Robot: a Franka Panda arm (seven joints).
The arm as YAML. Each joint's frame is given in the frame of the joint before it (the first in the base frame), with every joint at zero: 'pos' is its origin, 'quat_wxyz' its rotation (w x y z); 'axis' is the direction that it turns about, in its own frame. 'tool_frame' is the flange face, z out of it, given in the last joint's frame.
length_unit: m
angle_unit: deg
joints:
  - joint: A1
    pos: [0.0, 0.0, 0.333]
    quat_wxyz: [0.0, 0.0, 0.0, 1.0]
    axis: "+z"
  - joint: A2
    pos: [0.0, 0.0, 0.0]
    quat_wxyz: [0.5, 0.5, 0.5, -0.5]
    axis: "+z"
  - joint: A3
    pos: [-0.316, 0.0, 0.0]
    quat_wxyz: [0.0, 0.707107, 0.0, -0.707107]
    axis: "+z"
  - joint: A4
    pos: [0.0, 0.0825, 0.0]
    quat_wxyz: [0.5, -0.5, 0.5, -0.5]
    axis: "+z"
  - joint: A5
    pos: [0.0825, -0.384, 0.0]
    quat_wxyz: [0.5, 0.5, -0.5, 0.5]
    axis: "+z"
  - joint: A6
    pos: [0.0, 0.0, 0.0]
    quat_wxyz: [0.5, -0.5, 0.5, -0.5]
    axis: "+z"
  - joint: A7
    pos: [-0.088, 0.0, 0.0]
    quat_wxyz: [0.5, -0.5, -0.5, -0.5]
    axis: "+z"
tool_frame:
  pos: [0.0, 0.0, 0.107]
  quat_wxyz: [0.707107, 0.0, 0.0, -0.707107]
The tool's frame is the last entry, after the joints.
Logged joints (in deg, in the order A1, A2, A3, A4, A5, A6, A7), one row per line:
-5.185, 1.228, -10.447, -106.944, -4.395, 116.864, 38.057
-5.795, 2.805, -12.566, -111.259, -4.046, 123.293, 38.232
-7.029, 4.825, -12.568, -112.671, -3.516, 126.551, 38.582
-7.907, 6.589, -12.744, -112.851, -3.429, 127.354, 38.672
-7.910, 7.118, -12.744, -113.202, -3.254, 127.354, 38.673
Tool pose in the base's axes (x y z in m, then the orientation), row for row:
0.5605, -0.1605, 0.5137, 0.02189, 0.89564, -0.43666, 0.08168
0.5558, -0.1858, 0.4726, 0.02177, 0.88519, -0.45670, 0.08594
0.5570, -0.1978, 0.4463, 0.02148, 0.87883, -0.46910, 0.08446
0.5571, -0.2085, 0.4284, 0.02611, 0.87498, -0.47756, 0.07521
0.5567, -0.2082, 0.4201, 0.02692, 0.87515, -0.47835, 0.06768
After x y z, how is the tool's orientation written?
As a quaternion, w x y z.
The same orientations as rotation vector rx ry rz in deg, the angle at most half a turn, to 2 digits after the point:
159.01, -77.52, 14.50
157.16, -81.09, 15.26
156.06, -83.30, 15.00
154.93, -84.56, 13.32
154.88, -84.66, 11.98

